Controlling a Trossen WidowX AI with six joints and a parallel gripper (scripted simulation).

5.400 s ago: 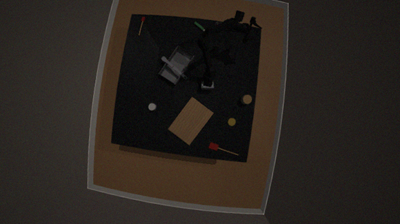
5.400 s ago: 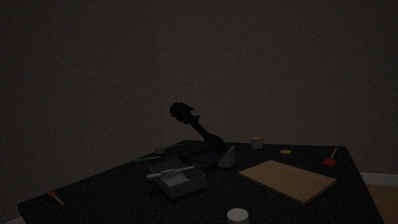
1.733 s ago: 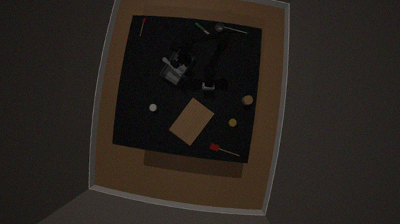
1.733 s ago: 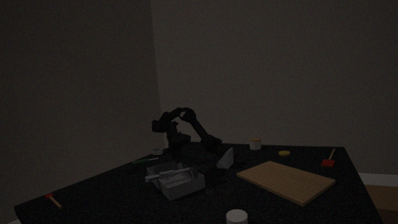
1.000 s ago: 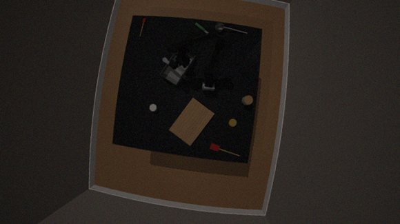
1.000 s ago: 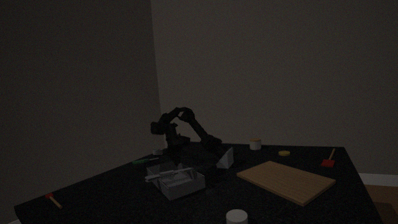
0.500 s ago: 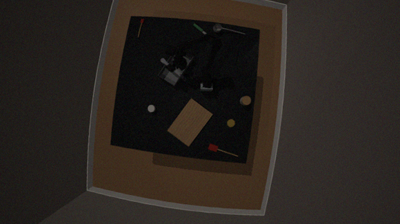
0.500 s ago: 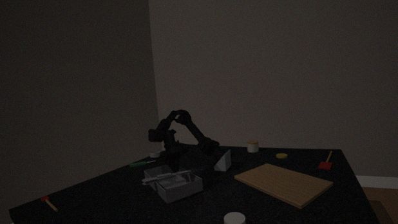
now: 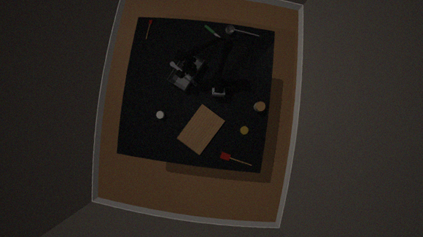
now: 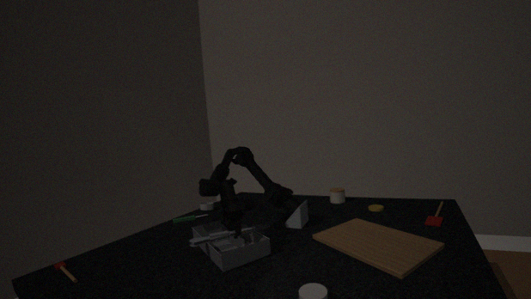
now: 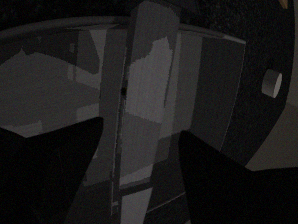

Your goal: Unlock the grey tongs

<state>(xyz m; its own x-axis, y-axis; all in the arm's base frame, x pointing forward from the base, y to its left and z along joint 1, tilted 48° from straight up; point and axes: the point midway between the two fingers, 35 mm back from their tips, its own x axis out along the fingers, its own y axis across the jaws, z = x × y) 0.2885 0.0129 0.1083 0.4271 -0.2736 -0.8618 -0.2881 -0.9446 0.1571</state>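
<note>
The yellow lock piece is 30 mm behind my gripper tip and 10 mm above it. The rest, counted from my gripper tip: grey roasting tin 50 mm to the right, 20 mm below; then wooden board 240 mm behind, 400 mm to the left, 40 mm below; then white cylinder 130 mm ahead, 360 mm to the left, 30 mm below.
</note>
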